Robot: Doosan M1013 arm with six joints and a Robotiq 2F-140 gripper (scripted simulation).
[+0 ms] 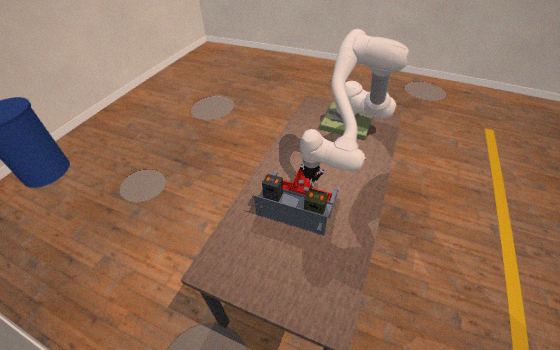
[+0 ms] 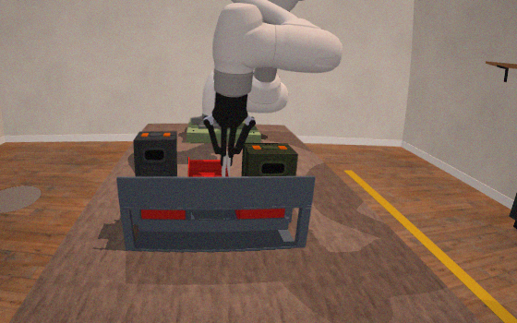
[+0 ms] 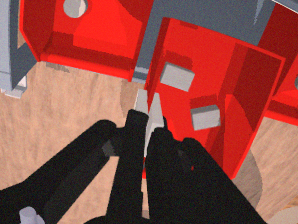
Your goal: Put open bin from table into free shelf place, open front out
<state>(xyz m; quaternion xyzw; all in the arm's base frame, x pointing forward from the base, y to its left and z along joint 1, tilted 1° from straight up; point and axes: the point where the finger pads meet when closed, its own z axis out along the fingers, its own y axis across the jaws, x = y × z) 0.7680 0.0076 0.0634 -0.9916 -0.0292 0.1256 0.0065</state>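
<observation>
Now: hand 120 mm short of the shelf floor, 100 mm above it and 40 mm to the left of it. The rest, counted from my hand: shelf back board: 250 mm ahead, 30 mm to the right, 30 mm above; then dark green box: 170 mm ahead, 80 mm to the left, 50 mm above; then black box: 180 mm ahead, 150 mm to the right, 60 mm above.
</observation>
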